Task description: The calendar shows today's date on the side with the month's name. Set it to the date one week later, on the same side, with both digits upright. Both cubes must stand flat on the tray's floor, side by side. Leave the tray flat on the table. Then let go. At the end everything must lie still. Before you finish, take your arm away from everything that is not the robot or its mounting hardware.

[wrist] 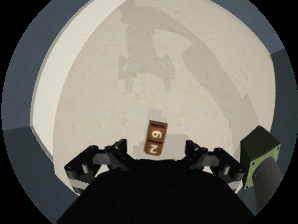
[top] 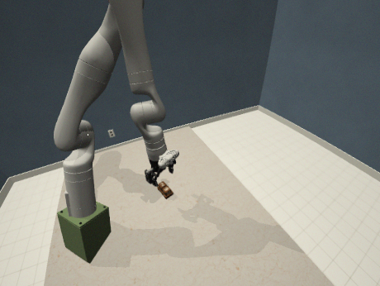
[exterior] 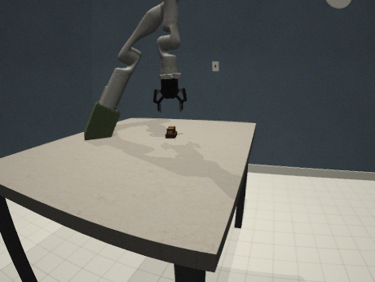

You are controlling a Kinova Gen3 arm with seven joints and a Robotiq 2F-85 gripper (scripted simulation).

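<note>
My gripper is now 10 cm above the brown digit cube. The rest, counted from my hand: brown calendar tray: 11 cm below, 2 cm to the left, 1 cm behind.
</note>
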